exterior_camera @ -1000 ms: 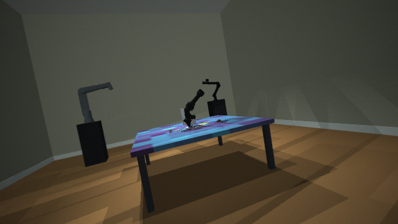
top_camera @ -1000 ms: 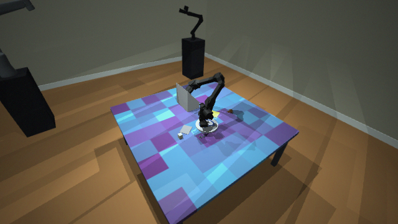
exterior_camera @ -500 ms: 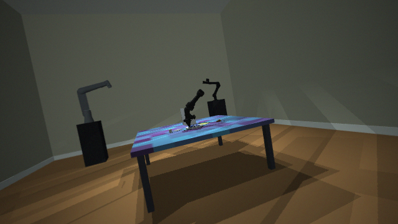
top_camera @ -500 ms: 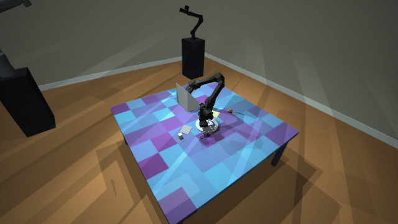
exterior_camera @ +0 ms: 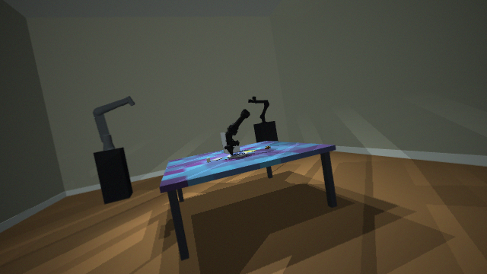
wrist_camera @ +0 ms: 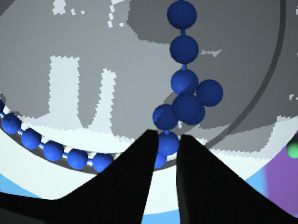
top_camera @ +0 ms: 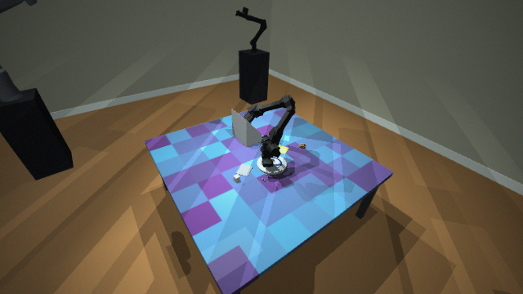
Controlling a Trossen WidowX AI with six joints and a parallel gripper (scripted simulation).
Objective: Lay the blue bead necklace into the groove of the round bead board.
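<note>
My gripper tip is 6 cm to the right of the round white bead board and 1 cm above it. From my gripper tip the other things lie so: cream cube 2 cm behind, 22 cm to the right; then yellow patch 10 cm behind, 22 cm to the left, 1 cm below; then flat grey square 7 cm behind, 12 cm to the right, 1 cm below.
</note>
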